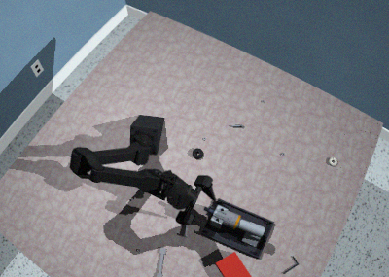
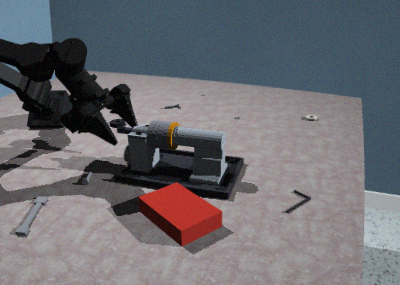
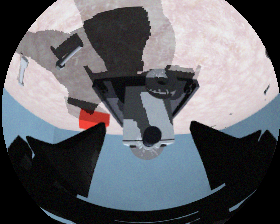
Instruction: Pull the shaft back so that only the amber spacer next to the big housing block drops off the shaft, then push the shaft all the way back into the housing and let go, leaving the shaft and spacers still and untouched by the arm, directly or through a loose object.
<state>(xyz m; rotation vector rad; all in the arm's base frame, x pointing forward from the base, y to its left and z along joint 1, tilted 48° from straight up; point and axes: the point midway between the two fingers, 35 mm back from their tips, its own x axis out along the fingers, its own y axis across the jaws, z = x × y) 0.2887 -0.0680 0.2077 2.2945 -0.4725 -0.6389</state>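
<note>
Now: the dark shaft 10 cm ahead of my hand, 2 cm to the right of it and 1 cm below it. Round my hand: grey spacer 11 cm ahead, 2 cm to the right, 1 cm below; then grey wrench 9 cm behind, 23 cm to the right, 9 cm below; then amber spacer 13 cm ahead, 2 cm to the right, 1 cm below.
</note>
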